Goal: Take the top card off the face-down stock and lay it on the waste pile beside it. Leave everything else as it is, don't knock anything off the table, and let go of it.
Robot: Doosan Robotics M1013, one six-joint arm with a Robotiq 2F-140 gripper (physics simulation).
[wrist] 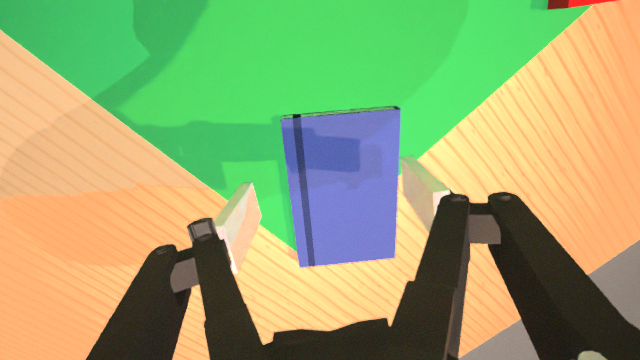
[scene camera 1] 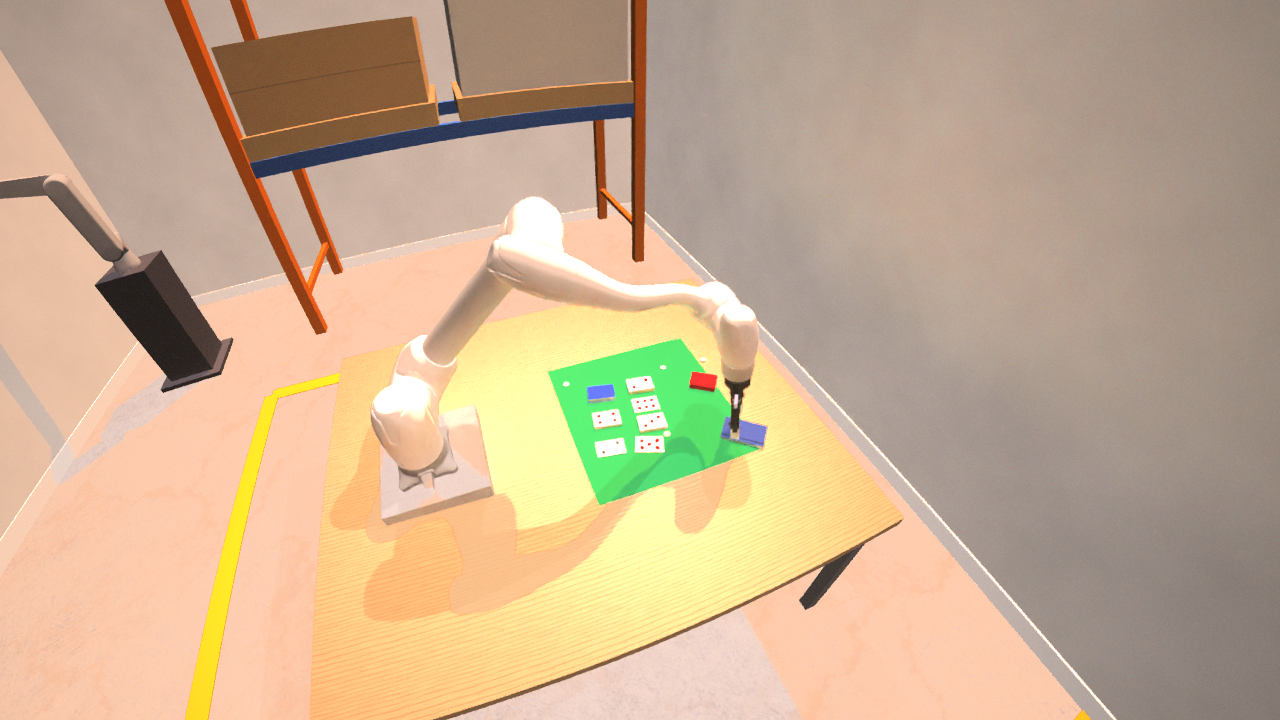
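Where they show: gripper, fingertip midpoint: [wrist: 328, 188]; arm's base, origin of the base link: [scene camera 1: 425, 458].
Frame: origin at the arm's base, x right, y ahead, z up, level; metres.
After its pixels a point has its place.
A face-down stock with a blue top [scene camera 1: 600, 392] @[z -0.032, x -0.058, y 0.604 m] lies at the back left of the green mat [scene camera 1: 617, 483] @[z -0.051, x 0.292, y 0.506 m] [wrist: 310, 60] @[z -0.050, x 0.240, y 0.859 m]. Face-up cards lie near it: one [scene camera 1: 640, 384] @[z -0.036, x -0.036, y 0.746 m] to its right and another [scene camera 1: 606, 418] @[z -0.038, x 0.055, y 0.577 m] in front of it. I cannot tell which of them is the waste pile. My gripper [scene camera 1: 734, 433] @[z 0.001, x 0.294, y 0.916 m] [wrist: 328, 188] @[z 0.001, x 0.294, y 0.916 m] is open and empty, at the mat's right corner, far from the stock. Its fingers stand apart on either side of a blue notebook [scene camera 1: 754, 434] @[z -0.038, x 0.332, y 0.969 m] [wrist: 350, 210] @[z -0.038, x 0.311, y 0.960 m] in the wrist view. The stock does not show in the wrist view.
The notebook, with a dark band, lies across the mat's corner and onto the wooden table [scene camera 1: 572, 582] @[z -0.052, x 0.515, y 0.276 m] [wrist: 75, 225] @[z -0.052, x 0.479, y 0.783 m]. A red box [scene camera 1: 703, 381] @[z -0.030, x 0.055, y 0.949 m] [wrist: 575, 4] @[z -0.030, x 0.097, y 0.970 m] lies by the mat's right edge. More face-up cards [scene camera 1: 651, 421] @[z -0.038, x 0.132, y 0.701 m] [scene camera 1: 610, 447] @[z -0.047, x 0.163, y 0.542 m] and small white chips [scene camera 1: 663, 367] @[z -0.046, x -0.088, y 0.868 m] lie on the mat.
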